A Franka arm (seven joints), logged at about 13 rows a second.
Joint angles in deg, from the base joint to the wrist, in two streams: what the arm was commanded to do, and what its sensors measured. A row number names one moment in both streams.
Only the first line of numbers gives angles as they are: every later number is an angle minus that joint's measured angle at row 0.
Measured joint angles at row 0:
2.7 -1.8 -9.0 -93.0 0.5 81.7 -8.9
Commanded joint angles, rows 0 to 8:
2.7 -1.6 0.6 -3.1 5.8 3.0 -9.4
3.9 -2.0 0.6 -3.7 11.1 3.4 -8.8
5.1 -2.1 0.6 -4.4 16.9 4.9 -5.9
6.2 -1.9 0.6 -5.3 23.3 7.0 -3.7
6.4 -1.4 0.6 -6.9 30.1 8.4 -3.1
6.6 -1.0 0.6 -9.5 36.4 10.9 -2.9
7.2 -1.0 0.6 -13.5 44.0 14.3 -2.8
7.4 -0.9 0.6 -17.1 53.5 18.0 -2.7
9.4 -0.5 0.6 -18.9 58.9 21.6 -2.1
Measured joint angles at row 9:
7.8 0.4 0.5 -12.7 49.2 15.7 -2.8
